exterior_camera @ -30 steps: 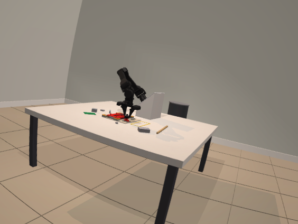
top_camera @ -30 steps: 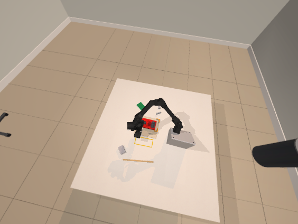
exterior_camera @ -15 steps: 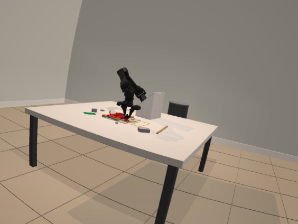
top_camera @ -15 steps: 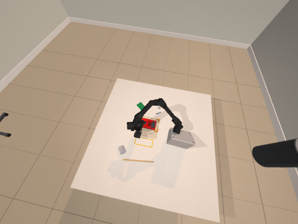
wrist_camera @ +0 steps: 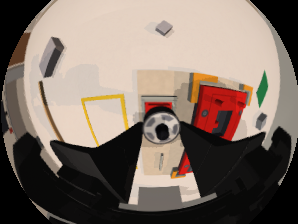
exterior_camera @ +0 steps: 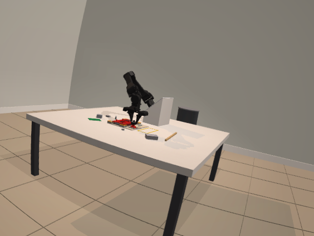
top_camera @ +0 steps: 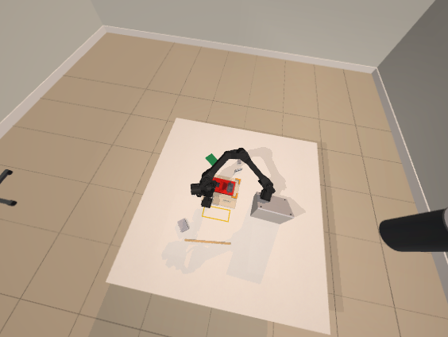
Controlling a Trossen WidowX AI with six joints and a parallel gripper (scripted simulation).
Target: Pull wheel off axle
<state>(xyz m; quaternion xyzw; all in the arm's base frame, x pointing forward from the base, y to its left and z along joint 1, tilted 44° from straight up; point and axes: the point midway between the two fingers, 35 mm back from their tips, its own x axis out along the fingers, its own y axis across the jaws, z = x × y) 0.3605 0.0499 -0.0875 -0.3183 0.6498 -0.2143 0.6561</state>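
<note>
My gripper tip is now right at the wheel. The rest, counted from my gripper tip: wooden stick 9 cm behind, 27 cm to the left, 4 cm below; then green card 11 cm ahead, 31 cm to the right, 4 cm below.
</note>
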